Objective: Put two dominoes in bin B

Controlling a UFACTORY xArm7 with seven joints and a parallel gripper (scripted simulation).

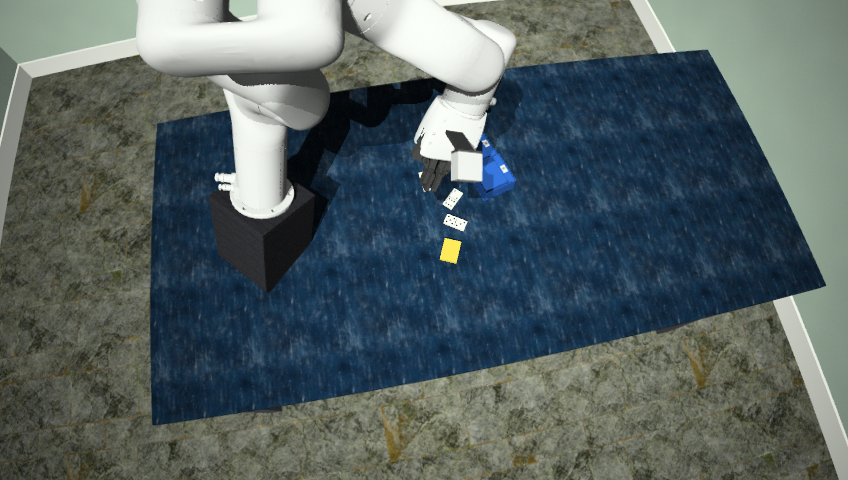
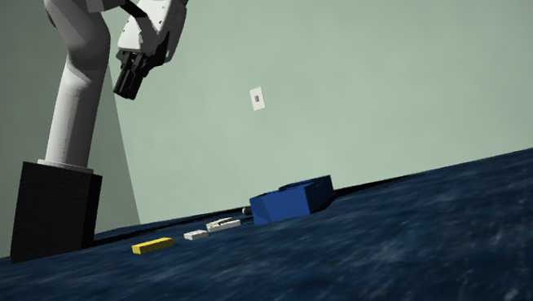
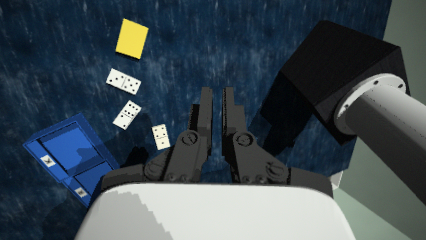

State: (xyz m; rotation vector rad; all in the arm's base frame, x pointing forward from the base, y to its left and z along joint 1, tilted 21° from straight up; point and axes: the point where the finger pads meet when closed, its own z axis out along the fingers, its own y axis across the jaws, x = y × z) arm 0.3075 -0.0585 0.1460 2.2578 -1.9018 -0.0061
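Right now the blue bin is 12 cm ahead of my hand, 21 cm to the left of it and 24 cm below it. Also, from my hand: dark cylinder: 22 cm to the left, 25 cm below; then flat yellow block: 5 cm ahead, 5 cm to the right, 25 cm below.
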